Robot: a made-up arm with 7 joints. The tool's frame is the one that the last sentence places.
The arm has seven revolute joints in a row. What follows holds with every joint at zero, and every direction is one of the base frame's.
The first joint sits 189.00 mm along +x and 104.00 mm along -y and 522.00 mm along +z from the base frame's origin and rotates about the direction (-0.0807, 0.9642, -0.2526).
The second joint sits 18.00 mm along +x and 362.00 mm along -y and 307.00 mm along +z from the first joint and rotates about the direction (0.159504, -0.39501, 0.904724).
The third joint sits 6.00 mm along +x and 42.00 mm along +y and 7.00 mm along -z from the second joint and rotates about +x.
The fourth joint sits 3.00 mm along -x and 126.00 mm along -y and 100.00 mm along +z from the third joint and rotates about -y.
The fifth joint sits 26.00 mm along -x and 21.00 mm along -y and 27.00 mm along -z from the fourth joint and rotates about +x.
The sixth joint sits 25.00 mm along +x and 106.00 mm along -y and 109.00 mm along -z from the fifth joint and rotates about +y.
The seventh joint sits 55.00 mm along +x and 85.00 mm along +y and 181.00 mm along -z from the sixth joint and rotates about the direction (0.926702, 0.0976, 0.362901).
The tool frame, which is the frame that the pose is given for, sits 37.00 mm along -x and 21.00 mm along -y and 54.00 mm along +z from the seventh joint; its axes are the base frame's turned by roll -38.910, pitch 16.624 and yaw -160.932 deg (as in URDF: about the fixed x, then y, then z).
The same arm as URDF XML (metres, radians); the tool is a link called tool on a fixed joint. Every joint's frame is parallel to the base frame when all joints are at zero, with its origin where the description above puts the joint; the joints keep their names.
<robot name="arm">
  <link name="base_link"/>
  <link name="link1"/>
  <link name="link2"/>
  <link name="link3"/>
  <link name="link4"/>
  <link name="link5"/>
  <link name="link6"/>
  <link name="link7"/>
  <link name="tool"/>
  <joint name="joint 1" type="continuous">
    <parent link="base_link"/>
    <child link="link1"/>
    <origin xyz="0.189 -0.104 0.522" rpy="0 0 0"/>
    <axis xyz="-0.0807 0.9642 -0.2526"/>
  </joint>
  <joint name="joint 2" type="continuous">
    <parent link="link1"/>
    <child link="link2"/>
    <origin xyz="0.018 -0.362 0.307" rpy="0 0 0"/>
    <axis xyz="0.159504 -0.39501 0.904724"/>
  </joint>
  <joint name="joint 3" type="continuous">
    <parent link="link2"/>
    <child link="link3"/>
    <origin xyz="0.006 0.042 -0.007" rpy="0 0 0"/>
    <axis xyz="1 0 0"/>
  </joint>
  <joint name="joint 4" type="continuous">
    <parent link="link3"/>
    <child link="link4"/>
    <origin xyz="-0.003 -0.126 0.1" rpy="0 0 0"/>
    <axis xyz="0 -1 0"/>
  </joint>
  <joint name="joint 5" type="continuous">
    <parent link="link4"/>
    <child link="link5"/>
    <origin xyz="-0.026 -0.021 -0.027" rpy="0 0 0"/>
    <axis xyz="1 0 0"/>
  </joint>
  <joint name="joint 6" type="continuous">
    <parent link="link5"/>
    <child link="link6"/>
    <origin xyz="0.025 -0.106 -0.109" rpy="0 0 0"/>
    <axis xyz="0 1 0"/>
  </joint>
  <joint name="joint 7" type="continuous">
    <parent link="link6"/>
    <child link="link7"/>
    <origin xyz="0.055 0.085 -0.181" rpy="0 0 0"/>
    <axis xyz="0.926702 0.0976 0.362901"/>
  </joint>
  <joint name="tool_fixed" type="fixed">
    <parent link="link7"/>
    <child link="tool"/>
    <origin xyz="-0.037 -0.021 0.054" rpy="-0.6791 0.2901 -2.8088"/>
  </joint>
</robot>

